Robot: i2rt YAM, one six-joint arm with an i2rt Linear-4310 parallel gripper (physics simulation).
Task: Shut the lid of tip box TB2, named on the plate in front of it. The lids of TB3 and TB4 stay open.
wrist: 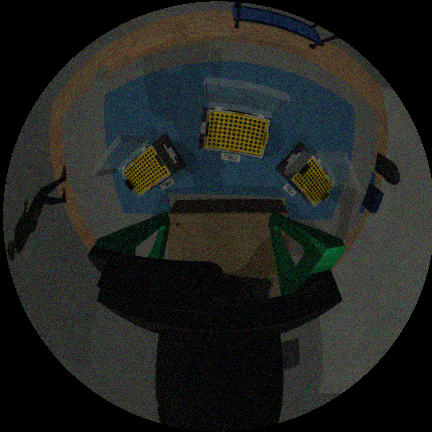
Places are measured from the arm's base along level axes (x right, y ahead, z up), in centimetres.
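Pixels of known places: gripper, between the fingertips: [218, 216]; arm's base, origin of its link: [229, 287].
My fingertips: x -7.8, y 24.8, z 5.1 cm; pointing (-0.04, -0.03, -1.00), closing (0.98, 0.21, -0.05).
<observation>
Ahead of a thing's pixels: the offset from my fingertips to its top centre. "spot": to the spot under its first point. Level surfaces: height alone.
Tip box TB2 @(dx +1.1, dy +6.6, dz -16.9 cm) [237, 131] stands at the centre of the wrist view, with a yellow perforated rack on top and a name plate @(spot: dx +1.8, dy -0.2, dz -24.2 cm) [230, 157] in front, its lettering too blurred to read. Its clear lid @(spot: dx +0.5, dy +14.2, dz -13.6 cm) [245, 93] stands open along the far side. TB4 @(dx -17.9, dy -5.5, dz -16.9 cm) [146, 171] is at the left with its clear lid [111, 154] open to the outer left. TB3 @(dx +22.6, dy +2.0, dz -16.9 cm) [313, 181] is at the right with its clear lid [344, 167] open to the outer right. My gripper [218, 216] is open, its green fingers wide apart, nearer the view's bottom than all three boxes and touching none.
The boxes stand on a blue mat @(dz -24.4 cm) [320, 107] on a grey table top with a wood-coloured border [75, 95]. A brown surface [215, 235] with a dark edge strip [227, 205] shows between the fingers. A blue bench-like object [280, 22] is beyond the table.
</observation>
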